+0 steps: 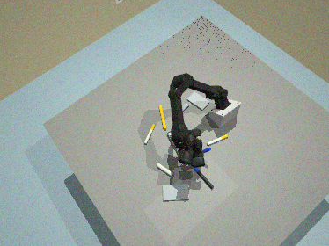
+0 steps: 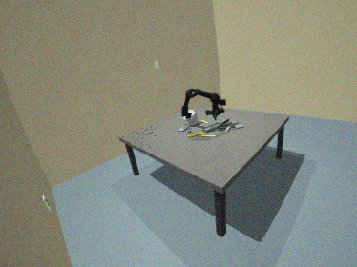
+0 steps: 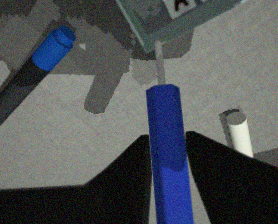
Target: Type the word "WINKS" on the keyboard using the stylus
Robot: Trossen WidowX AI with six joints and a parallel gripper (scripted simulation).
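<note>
The grey stylus tip is 20 mm ahead of my gripper tip, 20 mm to the right of it and 40 mm below it. The rest, counted from my gripper tip: blue stylus 10 mm ahead, 10 mm to the right, 10 mm below; grey card 230 mm ahead, 40 mm to the left, 60 mm below; white stick 190 mm ahead, 80 mm to the right, 60 mm below.
</note>
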